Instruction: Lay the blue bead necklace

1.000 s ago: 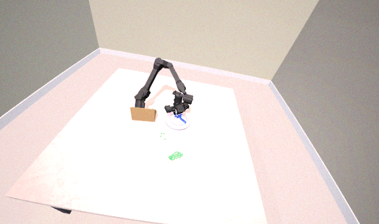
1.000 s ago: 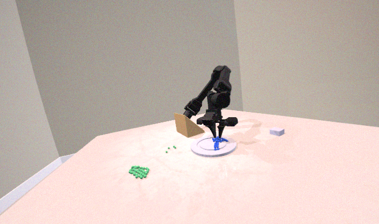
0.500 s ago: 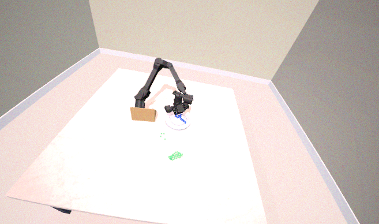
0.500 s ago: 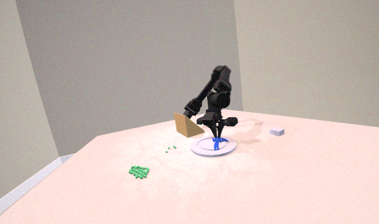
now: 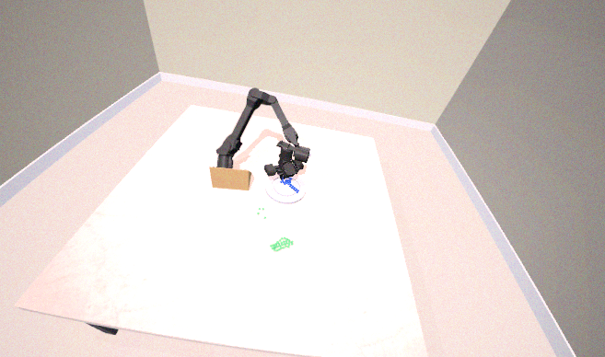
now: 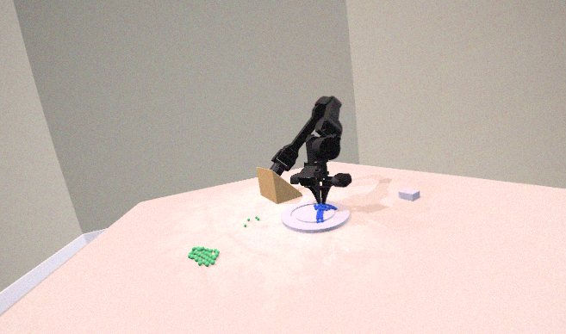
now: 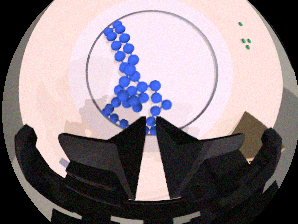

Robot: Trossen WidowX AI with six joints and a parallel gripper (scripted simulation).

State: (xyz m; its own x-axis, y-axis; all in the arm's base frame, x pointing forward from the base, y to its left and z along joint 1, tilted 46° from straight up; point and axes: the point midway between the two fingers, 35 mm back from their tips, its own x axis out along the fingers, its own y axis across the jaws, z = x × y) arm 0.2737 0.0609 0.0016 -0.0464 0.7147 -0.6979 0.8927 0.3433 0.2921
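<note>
Right now the round white bead board is 20 mm ahead of my gripper tip, 40 mm to the right of it and 10 mm below it. The rest, counted from my gripper tip: small grey block 130 mm ahead, 250 mm to the left.
</note>
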